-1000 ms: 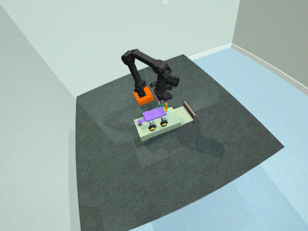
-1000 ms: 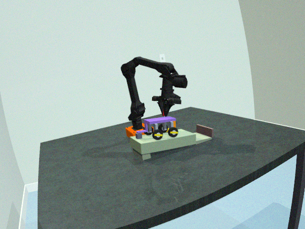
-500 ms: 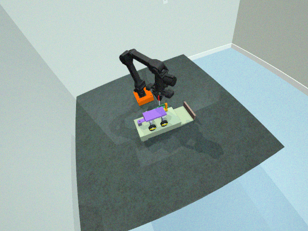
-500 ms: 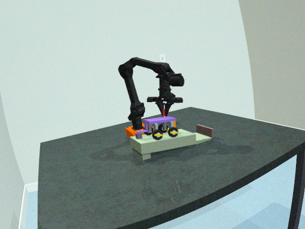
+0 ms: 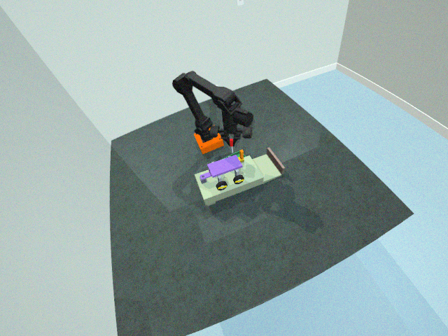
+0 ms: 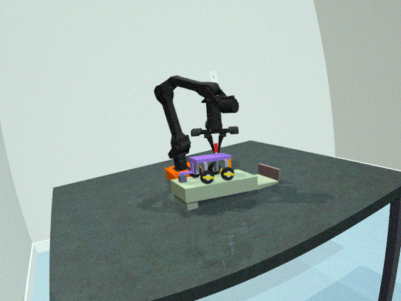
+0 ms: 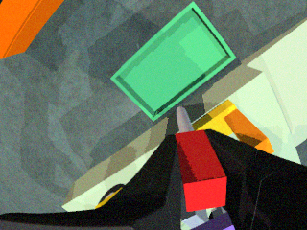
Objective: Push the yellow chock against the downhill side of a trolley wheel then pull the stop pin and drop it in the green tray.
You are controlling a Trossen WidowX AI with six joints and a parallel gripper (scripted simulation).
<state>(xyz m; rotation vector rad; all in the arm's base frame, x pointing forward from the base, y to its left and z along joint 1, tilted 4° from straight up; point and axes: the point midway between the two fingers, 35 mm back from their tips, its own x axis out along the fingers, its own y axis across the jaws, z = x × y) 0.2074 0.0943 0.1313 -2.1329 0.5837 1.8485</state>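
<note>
The red-headed stop pin is right at my gripper tip. Also, from my gripper tip: green tray 20 mm behind, 140 mm below; then yellow chock 40 mm ahead, 50 mm below; then purple trolley 110 mm ahead, 80 mm to the right, 30 mm below.
</note>
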